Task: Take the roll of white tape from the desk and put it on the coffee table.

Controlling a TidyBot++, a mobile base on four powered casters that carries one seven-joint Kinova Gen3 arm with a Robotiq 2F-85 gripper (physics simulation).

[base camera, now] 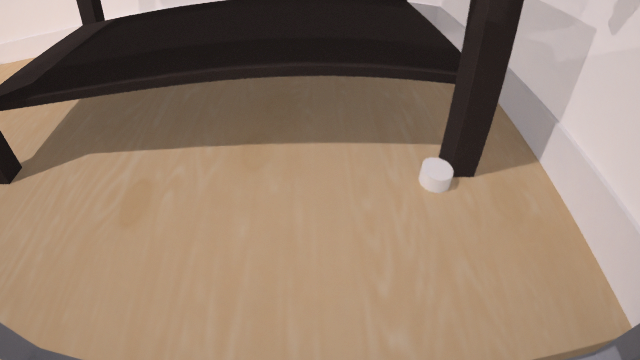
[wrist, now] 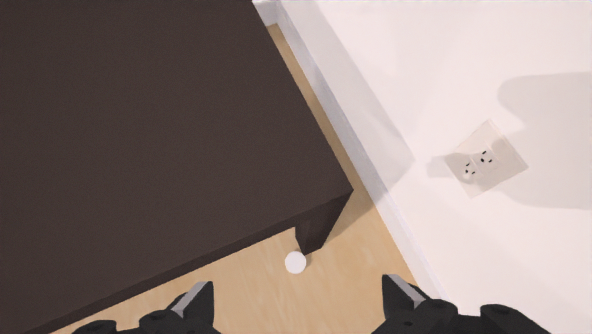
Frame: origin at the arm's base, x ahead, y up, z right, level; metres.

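Seen in the pictures: gripper, between the fingertips: (wrist: 298,297).
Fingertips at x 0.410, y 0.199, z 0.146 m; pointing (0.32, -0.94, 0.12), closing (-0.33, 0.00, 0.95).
Offsets run from my fingertips to a thing's top centre. Level surfaces: height alone.
The roll of white tape {dy -0.571, dx +0.066, dz +0.023 m} (base camera: 436,175) (wrist: 295,262) lies flat on the wooden floor, close against the foot of the near right leg of the dark coffee table (base camera: 280,45) (wrist: 170,125). The coffee table's dark top fills the left of the wrist view, and its lower shelf and legs show in the base camera view. My gripper (wrist: 298,297) is open, with nothing between its fingers. It hangs above the floor in front of the table corner; in the wrist view the tape shows a little above the line between the fingertips. The desk does not show.
A white wall (base camera: 600,90) (wrist: 500,250) with a pale baseboard (base camera: 582,155) (wrist: 350,145) runs along the right side of the table, a narrow gap from it. A wall outlet {dy -0.138, dx +0.063, dz +0.282 m} (wrist: 486,159) is on the wall. Wooden floor {dy -0.595 m} (base camera: 300,250) (wrist: 250,280) lies in front of the table.
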